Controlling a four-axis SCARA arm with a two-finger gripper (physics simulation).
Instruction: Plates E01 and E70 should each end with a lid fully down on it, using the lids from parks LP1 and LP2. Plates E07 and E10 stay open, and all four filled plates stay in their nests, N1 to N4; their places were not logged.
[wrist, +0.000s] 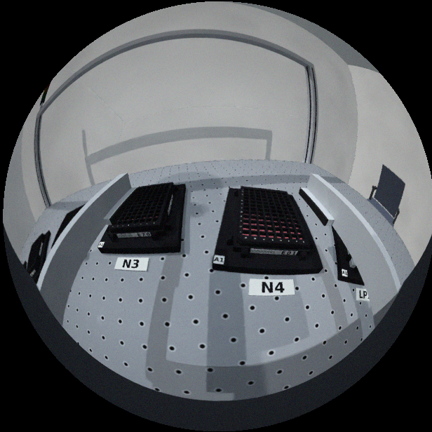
Labels:
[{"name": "nest N4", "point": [254, 263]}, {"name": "nest N3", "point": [171, 241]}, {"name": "N4 label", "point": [258, 287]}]

